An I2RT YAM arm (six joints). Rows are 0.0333 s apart.
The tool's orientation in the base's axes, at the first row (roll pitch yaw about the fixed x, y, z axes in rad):
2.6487, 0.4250, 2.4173
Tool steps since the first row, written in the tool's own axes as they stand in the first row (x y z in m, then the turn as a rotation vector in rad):
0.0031, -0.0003, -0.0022, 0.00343, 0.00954, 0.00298
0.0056, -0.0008, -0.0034, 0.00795, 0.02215, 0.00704
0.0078, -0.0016, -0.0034, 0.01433, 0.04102, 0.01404
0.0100, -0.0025, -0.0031, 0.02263, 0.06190, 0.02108
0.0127, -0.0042, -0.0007, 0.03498, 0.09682, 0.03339
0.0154, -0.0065, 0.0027, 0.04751, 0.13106, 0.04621
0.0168, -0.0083, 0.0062, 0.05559, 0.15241, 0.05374
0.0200, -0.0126, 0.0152, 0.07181, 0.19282, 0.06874
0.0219, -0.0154, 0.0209, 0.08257, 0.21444, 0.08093
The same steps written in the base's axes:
-0.0035, 0.0014, 0.0004, 0.00358, 0.00994, 0.00031
-0.0062, 0.0024, 0.0001, 0.00839, 0.02308, 0.00062
-0.0080, 0.0031, -0.0012, 0.01639, 0.04262, 0.00051
-0.0097, 0.0037, -0.0027, 0.02399, 0.06490, 0.00043
-0.0109, 0.0043, -0.0065, 0.03805, 0.10131, 0.00052
-0.0118, 0.0045, -0.0113, 0.05200, 0.13735, -0.00018
-0.0115, 0.0043, -0.0155, 0.06023, 0.15993, -0.00035
-0.0103, 0.0039, -0.0259, 0.07563, 0.20332, -0.00166
-0.0094, 0.0034, -0.0324, 0.08489, 0.22826, -0.00656

